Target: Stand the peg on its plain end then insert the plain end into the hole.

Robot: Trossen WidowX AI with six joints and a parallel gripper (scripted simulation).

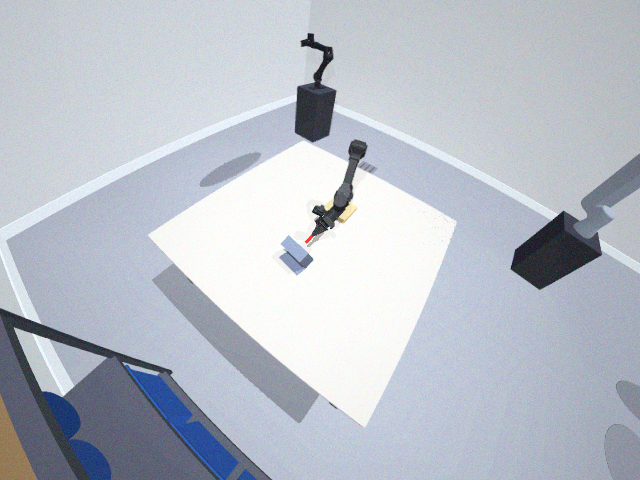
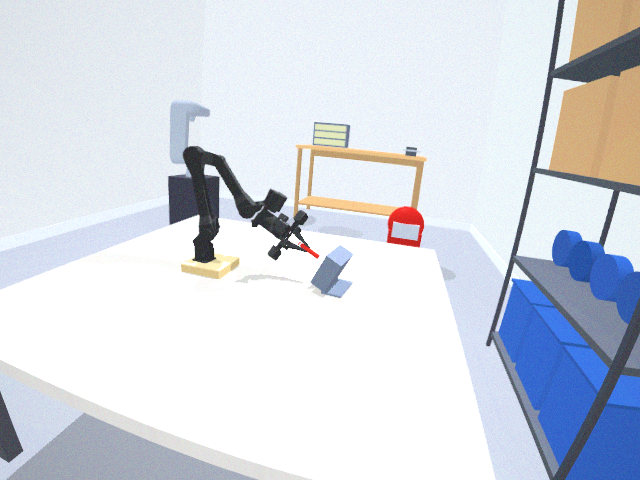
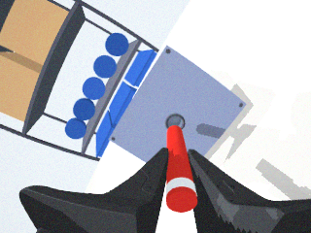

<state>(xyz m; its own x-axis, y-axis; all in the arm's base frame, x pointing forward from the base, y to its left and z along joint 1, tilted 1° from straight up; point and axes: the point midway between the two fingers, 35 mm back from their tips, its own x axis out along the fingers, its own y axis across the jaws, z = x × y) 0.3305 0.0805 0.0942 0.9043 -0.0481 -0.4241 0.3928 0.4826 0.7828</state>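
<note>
The sloped panel lies 9 cm ahead of my gripper tip and 4 cm below it. Also, from my gripper tip: red peg 1 cm behind, 1 cm above.
</note>
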